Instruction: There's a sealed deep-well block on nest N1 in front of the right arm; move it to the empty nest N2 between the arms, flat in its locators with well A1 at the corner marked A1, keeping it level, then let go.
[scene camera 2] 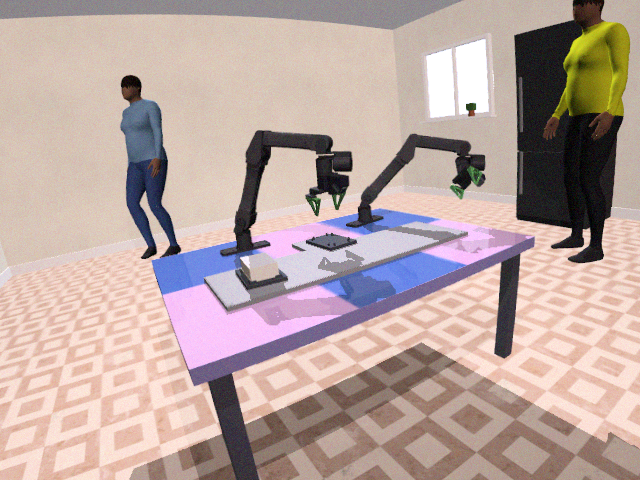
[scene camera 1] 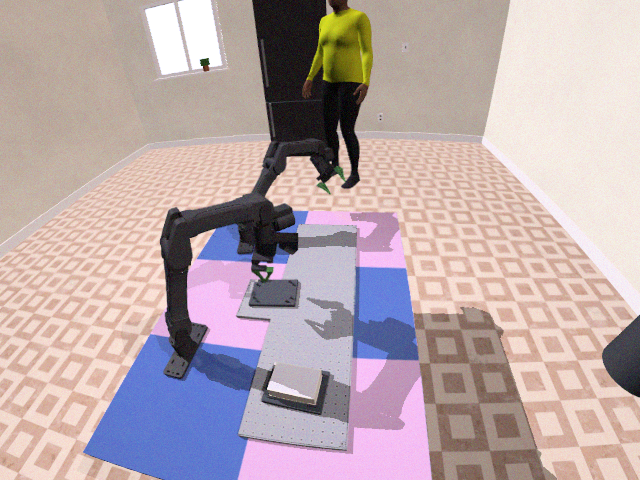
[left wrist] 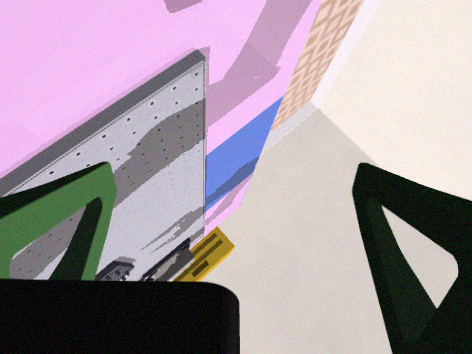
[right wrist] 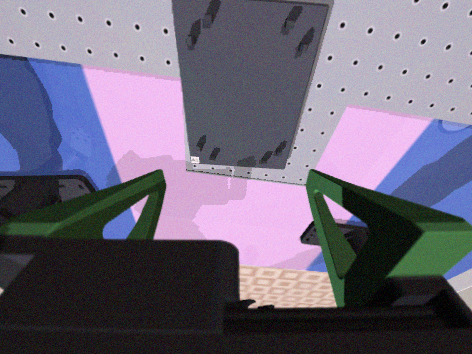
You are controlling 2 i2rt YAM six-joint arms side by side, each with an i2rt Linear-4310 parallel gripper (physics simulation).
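Places are measured from the left arm's base along level axes (x right, y ahead, z up), in centimetres.
Pixels of known places: left gripper, fingertip midpoint: [scene camera 2: 468,191] [scene camera 1: 337,188] [left wrist: 234,176]; right gripper, fingertip midpoint: [scene camera 2: 327,213] [scene camera 1: 266,270] [right wrist: 235,177]; left arm's base at its link origin: [scene camera 2: 365,222] [scene camera 1: 247,239] [right wrist: 43,190]; right arm's base at its link origin: [scene camera 2: 245,248] [scene camera 1: 187,349] [right wrist: 352,236].
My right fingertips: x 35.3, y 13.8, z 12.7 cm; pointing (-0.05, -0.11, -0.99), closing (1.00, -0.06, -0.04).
Note:
Ahead of a thing's pixels: the offset from my right fingertips to its top centre. "spot": to the spot under its first point. Level surfaces: height alone.
The sealed block @(dz -6.0, dx +36.2, dy +8.4 cm) [scene camera 1: 294,383] [scene camera 2: 260,267], pale and box-shaped, sits on dark nest N1 @(spot: dz -10.3, dx +37.5, dy +16.2 cm) [scene camera 1: 325,388] [scene camera 2: 280,276]. Dark nest N2 @(dz -9.2, dx +0.3, dy +0.9 cm) [scene camera 1: 273,292] [scene camera 2: 330,241] [right wrist: 247,85] holds nothing and has small corner locators. Its white A1 mark @(dz -10.2, dx -5.9, dy -6.1 cm) [right wrist: 195,160] is at the lower left corner in the right wrist view. My right gripper [scene camera 1: 264,279] [scene camera 2: 327,211] [right wrist: 235,177] is open and empty, pointing down above the N2 area. My left gripper [scene camera 1: 337,187] [scene camera 2: 471,191] [left wrist: 234,176] is open and empty, raised at the far end. The block does not show in the right wrist view.
A grey perforated plate @(dz -11.4 cm) [scene camera 1: 330,279] [scene camera 2: 392,242] [left wrist: 155,190] [right wrist: 380,90] carries both nests. The arm bases [scene camera 1: 187,351] [scene camera 2: 364,221] stand along one side of the table. A yellow slotted object [left wrist: 215,245] shows at the bottom of the left wrist view. Two people stand away from the table.

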